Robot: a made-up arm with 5 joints.
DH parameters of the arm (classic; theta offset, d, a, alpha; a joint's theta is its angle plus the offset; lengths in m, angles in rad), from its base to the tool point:
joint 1: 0 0.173 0 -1.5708
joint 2: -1.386 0 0.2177 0
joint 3: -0.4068 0 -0.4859 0
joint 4: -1.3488 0 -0.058 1.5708
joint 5: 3.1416 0.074 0 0
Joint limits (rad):
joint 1: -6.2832..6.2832
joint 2: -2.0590..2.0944
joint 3: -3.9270..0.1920
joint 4: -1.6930..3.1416
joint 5: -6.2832..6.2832
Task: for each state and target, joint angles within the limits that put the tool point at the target. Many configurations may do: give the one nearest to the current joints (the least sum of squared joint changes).
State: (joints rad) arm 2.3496 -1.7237 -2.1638 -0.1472 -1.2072
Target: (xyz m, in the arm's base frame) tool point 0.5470 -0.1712 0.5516
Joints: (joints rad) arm 2.8383 -1.9569 -1.5451 -0.3708 -1.2072
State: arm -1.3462 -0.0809 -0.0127 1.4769 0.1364
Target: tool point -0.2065 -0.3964 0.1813
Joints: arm -2.0511 -0.4758 -0.6365 1.3720 0.1364
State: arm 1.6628 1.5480 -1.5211 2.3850 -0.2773
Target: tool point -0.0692 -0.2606 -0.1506
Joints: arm 1.3112 2.0944 -0.8922 2.2640 -0.2773
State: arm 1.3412 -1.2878 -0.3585 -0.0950 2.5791
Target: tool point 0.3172 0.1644 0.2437
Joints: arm 0.4782 -1.3613 0.1506 -0.3066 2.5791
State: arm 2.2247 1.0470 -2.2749 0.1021 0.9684
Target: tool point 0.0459 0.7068 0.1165
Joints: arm 1.5059 0.7091 -1.6427 -0.0058 0.9684
